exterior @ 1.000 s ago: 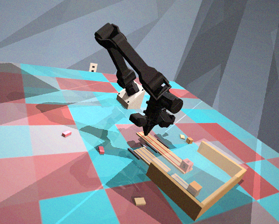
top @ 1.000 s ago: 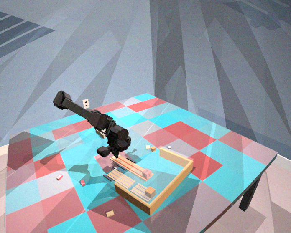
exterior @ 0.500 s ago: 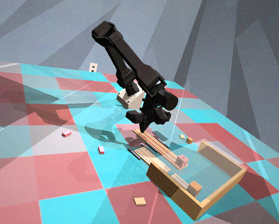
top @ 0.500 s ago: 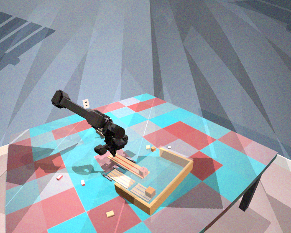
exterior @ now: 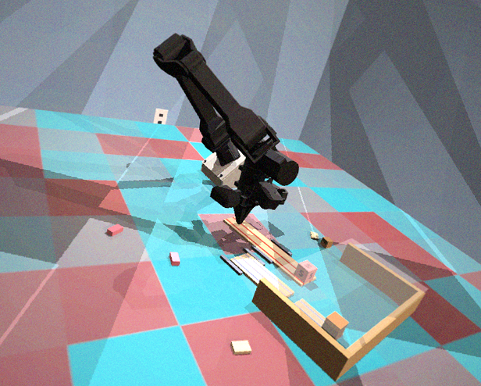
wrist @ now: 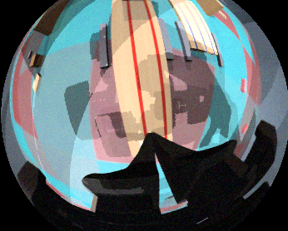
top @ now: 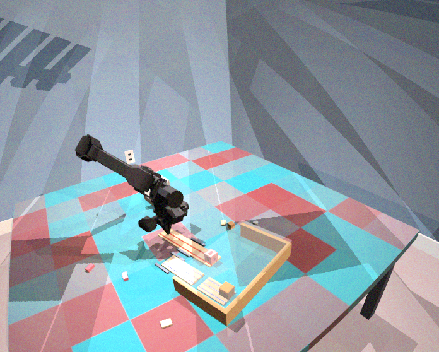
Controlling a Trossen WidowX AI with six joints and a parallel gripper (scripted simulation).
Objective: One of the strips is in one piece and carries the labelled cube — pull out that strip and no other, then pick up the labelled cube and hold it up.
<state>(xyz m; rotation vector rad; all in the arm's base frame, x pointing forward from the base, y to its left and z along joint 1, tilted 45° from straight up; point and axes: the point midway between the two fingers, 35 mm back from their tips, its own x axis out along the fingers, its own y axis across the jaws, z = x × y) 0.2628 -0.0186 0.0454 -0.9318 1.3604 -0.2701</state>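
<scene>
My gripper tip is now 200 mm short of the labelled cube marked s, 80 mm to the right of it and 20 mm below it.
</scene>
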